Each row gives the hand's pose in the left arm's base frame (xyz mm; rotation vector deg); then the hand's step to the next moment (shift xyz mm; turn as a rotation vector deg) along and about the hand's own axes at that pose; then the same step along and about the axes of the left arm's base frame.
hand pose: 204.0 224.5 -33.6 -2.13 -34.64 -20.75
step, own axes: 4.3 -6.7 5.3 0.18 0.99 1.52
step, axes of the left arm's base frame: -1.9 -6.9 6.3 -0.36 1.08 1.42
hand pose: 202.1 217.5 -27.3 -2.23 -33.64 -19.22
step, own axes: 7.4 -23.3 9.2 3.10 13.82 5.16
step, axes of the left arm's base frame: -6.7 -23.0 10.4 4.09 12.81 6.82
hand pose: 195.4 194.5 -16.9 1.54 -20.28 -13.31
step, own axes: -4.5 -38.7 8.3 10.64 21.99 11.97
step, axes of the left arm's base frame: -15.5 -36.5 3.7 10.41 19.12 16.31
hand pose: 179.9 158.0 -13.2 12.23 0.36 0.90
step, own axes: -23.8 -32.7 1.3 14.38 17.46 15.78
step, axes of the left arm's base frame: -23.3 -32.6 -5.5 14.24 13.95 19.06
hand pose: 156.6 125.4 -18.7 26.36 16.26 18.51
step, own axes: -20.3 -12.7 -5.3 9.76 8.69 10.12
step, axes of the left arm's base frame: -17.2 -16.1 -6.7 10.22 7.02 10.93
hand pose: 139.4 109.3 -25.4 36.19 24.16 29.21
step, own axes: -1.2 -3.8 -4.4 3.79 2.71 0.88
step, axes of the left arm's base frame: -2.0 -1.3 -5.4 2.61 3.63 1.58
